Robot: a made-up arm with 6 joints.
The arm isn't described. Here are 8 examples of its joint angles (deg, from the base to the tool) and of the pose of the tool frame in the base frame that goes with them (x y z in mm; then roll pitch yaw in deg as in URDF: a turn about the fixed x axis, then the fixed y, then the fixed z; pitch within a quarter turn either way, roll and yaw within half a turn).
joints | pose
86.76 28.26 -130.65 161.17 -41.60 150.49 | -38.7 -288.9 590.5 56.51 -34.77 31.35
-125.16 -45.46 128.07 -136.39 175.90 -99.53 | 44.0 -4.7 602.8 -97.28 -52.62 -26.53
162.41 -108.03 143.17 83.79 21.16 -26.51 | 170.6 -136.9 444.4 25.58 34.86 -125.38
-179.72 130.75 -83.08 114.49 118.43 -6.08 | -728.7 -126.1 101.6 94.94 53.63 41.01
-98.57 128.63 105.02 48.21 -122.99 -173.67 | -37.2 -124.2 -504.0 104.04 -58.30 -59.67
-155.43 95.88 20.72 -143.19 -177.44 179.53 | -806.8 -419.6 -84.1 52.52 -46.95 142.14
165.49 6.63 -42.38 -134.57 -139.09 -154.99 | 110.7 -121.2 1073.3 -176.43 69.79 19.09
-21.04 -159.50 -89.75 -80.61 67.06 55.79 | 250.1 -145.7 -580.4 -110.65 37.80 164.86
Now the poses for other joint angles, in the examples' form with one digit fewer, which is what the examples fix.
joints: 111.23 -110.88 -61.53 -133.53 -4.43 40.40
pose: 176 -588 -630 169.5 3.7 23.8
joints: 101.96 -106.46 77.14 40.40 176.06 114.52
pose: 104 -723 329 148.1 6.3 -153.3
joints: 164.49 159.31 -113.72 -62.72 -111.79 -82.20
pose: -507 11 -37 86.3 -47.2 21.5
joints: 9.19 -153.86 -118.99 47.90 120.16 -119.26
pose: 168 135 -394 -170.0 52.2 -31.9
